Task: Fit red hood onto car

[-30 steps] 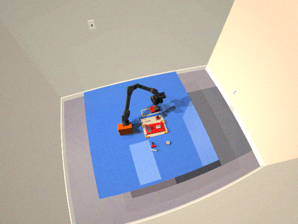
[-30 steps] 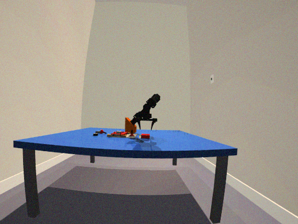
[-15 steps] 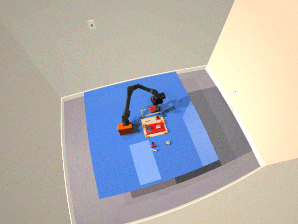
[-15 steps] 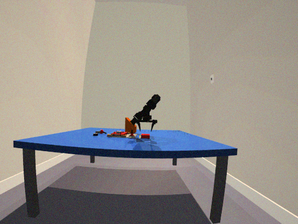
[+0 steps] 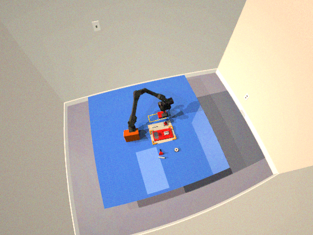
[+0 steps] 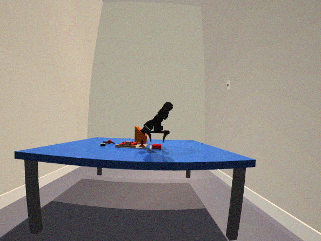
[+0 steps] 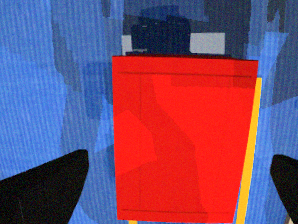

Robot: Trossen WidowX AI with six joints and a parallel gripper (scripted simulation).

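My gripper tip is 20 mm above the red hood.
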